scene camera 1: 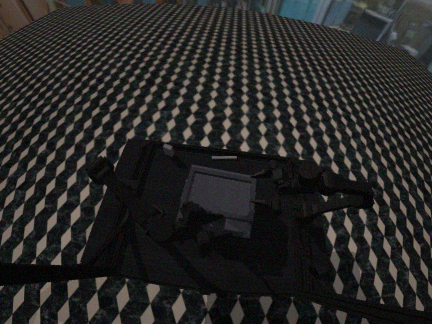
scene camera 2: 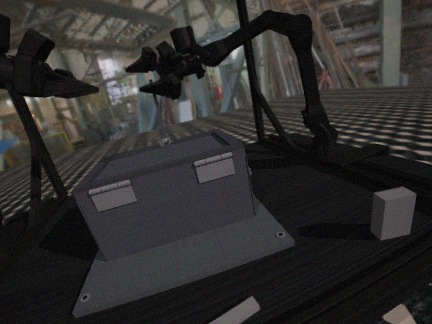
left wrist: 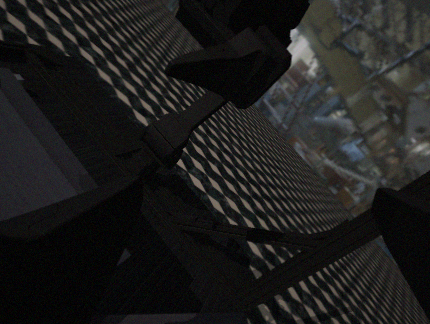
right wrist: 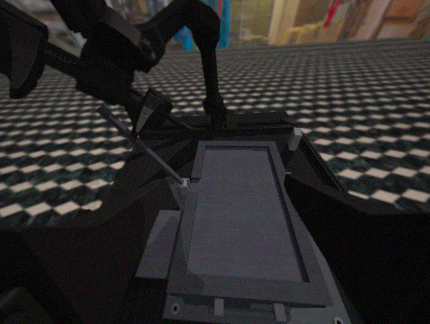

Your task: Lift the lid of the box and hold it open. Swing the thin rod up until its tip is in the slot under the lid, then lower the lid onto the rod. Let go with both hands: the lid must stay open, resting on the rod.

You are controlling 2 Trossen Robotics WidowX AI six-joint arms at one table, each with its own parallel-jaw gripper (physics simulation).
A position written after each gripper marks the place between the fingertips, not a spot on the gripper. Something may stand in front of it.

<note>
The right gripper (scene camera 2: pixel 94 89) is open, with nothing in its grasp. Also in view: a lid (scene camera 2: pixel 145 163). Also in view: the left gripper (scene camera 2: pixel 132 79) and a grey box (scene camera 2: pixel 159 234).
The grey box is seen too in scene camera 1 (scene camera 1: pixel 218 226) and in the right wrist view (right wrist: pixel 173 301). The left gripper shows as well in scene camera 1 (scene camera 1: pixel 227 224), in the left wrist view (left wrist: pixel 256 192) and in the right wrist view (right wrist: pixel 86 119). The right gripper also shows in the right wrist view (right wrist: pixel 224 182).
</note>
